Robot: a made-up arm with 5 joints. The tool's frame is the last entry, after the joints.
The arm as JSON. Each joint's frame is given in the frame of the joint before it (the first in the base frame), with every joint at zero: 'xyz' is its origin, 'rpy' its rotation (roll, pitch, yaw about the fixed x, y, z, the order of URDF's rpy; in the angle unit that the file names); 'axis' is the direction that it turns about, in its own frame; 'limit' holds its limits. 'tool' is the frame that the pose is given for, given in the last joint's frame.
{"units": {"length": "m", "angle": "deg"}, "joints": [
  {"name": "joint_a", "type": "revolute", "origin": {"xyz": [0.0, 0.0, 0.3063], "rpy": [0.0, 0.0, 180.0]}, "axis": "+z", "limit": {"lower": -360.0, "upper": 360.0}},
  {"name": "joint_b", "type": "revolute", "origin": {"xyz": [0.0, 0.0, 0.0], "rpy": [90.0, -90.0, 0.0]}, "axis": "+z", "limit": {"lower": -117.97, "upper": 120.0}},
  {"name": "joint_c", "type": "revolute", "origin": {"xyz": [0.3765, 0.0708, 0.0], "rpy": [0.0, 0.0, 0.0]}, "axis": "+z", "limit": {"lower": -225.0, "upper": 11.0}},
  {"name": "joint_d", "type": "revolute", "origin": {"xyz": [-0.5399, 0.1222, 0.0], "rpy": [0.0, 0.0, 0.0]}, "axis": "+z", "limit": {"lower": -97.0, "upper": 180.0}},
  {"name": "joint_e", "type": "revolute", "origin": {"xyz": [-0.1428, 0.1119, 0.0], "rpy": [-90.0, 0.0, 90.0]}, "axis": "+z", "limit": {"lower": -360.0, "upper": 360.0}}
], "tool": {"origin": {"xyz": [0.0, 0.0, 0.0], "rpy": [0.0, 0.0, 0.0]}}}
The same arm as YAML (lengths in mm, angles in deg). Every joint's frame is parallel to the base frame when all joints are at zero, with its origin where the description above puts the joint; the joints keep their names.
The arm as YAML. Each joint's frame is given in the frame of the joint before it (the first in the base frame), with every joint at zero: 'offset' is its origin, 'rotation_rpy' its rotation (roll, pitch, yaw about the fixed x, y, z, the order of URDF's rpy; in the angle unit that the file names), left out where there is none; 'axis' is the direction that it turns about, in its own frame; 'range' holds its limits. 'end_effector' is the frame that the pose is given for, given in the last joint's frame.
length_unit: mm
angle_unit: deg
chain:
  - id: joint_a
    offset: [0.0, 0.0, 306.3]
    axis: [0.0, 0.0, 1.0]
    range: [-360.0, 360.0]
  - id: joint_b
    offset: [0.0, 0.0, 0.0]
    axis: [0.0, 1.0, 0.0]
    range: [-117.97, 120.0]
  - id: joint_c
    offset: [70.8, 0.0, 376.5]
    axis: [0.0, 1.0, 0.0]
    range: [-225.0, 11.0]
  - id: joint_d
    offset: [122.2, 0.0, -539.9]
    axis: [0.0, 1.0, 0.0]
    range: [-97.0, 180.0]
  - id: joint_e
    offset: [111.9, 0.0, -142.8]
    axis: [0.0, 0.0, -1.0]
    range: [-360.0, 360.0]
end_effector:
  offset: [0.0, 0.0, 0.0]
  rotation_rpy: [180.0, 0.0, 0.0]

